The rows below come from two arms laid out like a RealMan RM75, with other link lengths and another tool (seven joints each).
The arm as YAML. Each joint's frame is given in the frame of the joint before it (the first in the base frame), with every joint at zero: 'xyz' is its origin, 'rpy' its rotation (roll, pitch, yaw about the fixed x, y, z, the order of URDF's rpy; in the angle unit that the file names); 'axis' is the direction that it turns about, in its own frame. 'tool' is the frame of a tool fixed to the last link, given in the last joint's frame.
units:
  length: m
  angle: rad
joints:
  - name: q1
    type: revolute
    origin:
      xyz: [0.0, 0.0, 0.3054]
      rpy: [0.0, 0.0, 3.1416]
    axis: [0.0, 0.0, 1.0]
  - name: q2
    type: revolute
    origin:
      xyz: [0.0, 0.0, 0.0]
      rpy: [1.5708, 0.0, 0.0]
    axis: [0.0, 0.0, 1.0]
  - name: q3
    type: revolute
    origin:
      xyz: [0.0, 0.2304, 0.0]
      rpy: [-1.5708, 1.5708, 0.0]
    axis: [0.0, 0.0, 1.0]
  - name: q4
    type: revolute
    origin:
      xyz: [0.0, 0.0, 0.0]
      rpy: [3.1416, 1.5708, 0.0]
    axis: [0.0, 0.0, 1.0]
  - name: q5
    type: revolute
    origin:
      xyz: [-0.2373, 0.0, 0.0]
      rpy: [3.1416, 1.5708, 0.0]
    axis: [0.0, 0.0, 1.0]
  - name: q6
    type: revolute
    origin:
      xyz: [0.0, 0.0, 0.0]
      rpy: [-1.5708, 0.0, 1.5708]
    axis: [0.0, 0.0, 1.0]
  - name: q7
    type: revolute
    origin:
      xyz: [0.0, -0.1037, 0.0]
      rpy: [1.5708, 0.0, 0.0]
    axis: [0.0, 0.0, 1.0]
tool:
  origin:
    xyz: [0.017, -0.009, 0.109]
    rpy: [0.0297, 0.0, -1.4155]
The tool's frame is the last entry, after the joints.
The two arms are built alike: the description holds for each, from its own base.
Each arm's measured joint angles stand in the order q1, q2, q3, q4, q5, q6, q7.
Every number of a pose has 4 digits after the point. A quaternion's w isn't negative.
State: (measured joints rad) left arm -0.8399 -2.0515 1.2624 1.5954 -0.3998 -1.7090 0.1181; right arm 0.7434 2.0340 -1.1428 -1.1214 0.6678 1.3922 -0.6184
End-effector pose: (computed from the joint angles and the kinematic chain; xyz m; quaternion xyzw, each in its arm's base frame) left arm -0.0690 0.4410 0.1068 -0.3810 -0.8630 -0.1256 0.3071; right arm 0.1862 0.4394 0.0452 -0.9283 -0.2987 -0.1665 0.1459
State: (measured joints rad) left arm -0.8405 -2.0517 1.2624 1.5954 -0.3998 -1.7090 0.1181; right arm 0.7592 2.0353 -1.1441 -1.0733 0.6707 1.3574 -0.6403
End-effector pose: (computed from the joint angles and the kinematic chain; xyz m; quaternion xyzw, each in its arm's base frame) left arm -0.0687 0.4410 0.1067 -0.3813 -0.8629 -0.1256 0.3070; right arm 0.1888 0.4434 0.0380 -0.9274 -0.3023 -0.1657 0.1455
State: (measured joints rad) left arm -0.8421 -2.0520 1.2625 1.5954 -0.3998 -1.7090 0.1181; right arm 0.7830 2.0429 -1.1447 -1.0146 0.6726 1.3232 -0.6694
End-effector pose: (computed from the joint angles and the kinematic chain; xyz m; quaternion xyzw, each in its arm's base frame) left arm -0.0680 0.4410 0.1066 -0.3820 -0.8626 -0.1258 0.3067; right arm 0.1896 0.4460 0.0262 -0.9265 -0.3093 -0.1625 0.1400
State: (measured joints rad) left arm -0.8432 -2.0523 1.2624 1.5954 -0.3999 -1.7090 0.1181; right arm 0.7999 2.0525 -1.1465 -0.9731 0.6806 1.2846 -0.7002
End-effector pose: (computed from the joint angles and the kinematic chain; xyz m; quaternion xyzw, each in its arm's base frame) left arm -0.0675 0.4411 0.1065 -0.3825 -0.8625 -0.1259 0.3065; right arm 0.1876 0.4494 0.0162 -0.9235 -0.3197 -0.1578 0.1414
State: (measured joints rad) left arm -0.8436 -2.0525 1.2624 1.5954 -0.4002 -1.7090 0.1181; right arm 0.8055 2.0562 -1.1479 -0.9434 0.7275 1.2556 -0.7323
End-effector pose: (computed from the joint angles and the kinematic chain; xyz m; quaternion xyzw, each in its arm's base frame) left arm -0.0672 0.4410 0.1064 -0.3827 -0.8625 -0.1259 0.3062; right arm 0.1818 0.4511 0.0079 -0.9234 -0.3263 -0.1380 0.1478
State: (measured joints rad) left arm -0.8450 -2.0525 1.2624 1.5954 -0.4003 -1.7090 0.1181; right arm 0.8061 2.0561 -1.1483 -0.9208 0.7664 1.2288 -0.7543
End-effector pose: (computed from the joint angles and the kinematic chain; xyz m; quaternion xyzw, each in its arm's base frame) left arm -0.0666 0.4411 0.1064 -0.3834 -0.8622 -0.1261 0.3061; right arm 0.1791 0.4533 0.0035 -0.9235 -0.3274 -0.1238 0.1568
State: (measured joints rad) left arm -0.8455 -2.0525 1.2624 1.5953 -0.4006 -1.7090 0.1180; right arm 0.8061 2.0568 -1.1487 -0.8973 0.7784 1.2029 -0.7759
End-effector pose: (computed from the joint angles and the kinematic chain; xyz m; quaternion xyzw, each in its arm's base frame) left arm -0.0663 0.4411 0.1063 -0.3835 -0.8622 -0.1261 0.3059; right arm 0.1821 0.4551 0.0002 -0.9224 -0.3291 -0.1222 0.1614
